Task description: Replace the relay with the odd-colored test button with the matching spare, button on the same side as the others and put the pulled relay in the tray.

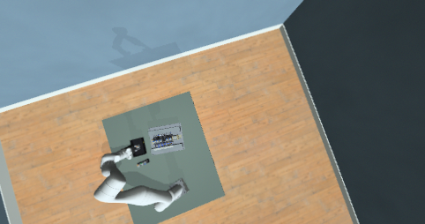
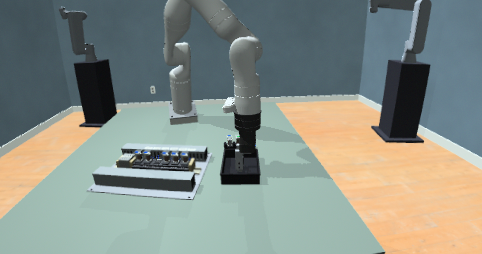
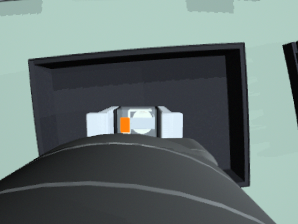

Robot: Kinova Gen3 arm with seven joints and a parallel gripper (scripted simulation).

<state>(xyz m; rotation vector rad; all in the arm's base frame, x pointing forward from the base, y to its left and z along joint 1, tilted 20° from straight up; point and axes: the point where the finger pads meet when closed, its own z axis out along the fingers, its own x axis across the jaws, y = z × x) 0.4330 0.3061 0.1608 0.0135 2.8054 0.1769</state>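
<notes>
The black tray is 20 mm below my hand. Also, from my hand: small black stand (160 mm behind, 20 mm to the right, 20 mm below).
</notes>
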